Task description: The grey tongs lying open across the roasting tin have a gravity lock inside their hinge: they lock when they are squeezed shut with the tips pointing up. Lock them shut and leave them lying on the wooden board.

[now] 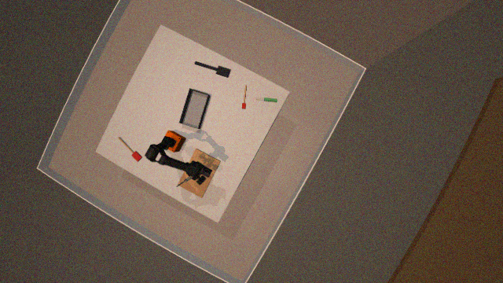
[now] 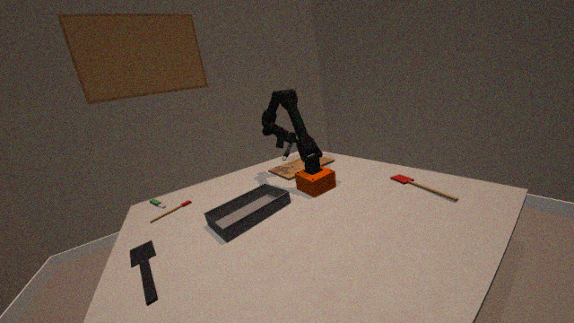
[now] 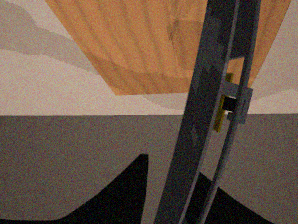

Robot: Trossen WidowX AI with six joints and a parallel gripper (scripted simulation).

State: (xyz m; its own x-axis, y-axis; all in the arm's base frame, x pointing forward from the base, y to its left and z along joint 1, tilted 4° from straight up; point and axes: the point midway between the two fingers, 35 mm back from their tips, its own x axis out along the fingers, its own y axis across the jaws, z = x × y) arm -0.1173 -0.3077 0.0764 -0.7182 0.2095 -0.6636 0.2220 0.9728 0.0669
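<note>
The wooden board lies 15 cm below my gripper tip. The rest, counted from my gripper tip: red-headed spatula 63 cm to the left, 15 cm below, 12 cm behind; red-tipped stick 74 cm ahead, 15 cm below, 5 cm to the right; roasting tin 47 cm ahead, 28 cm to the left, 13 cm below.
</note>
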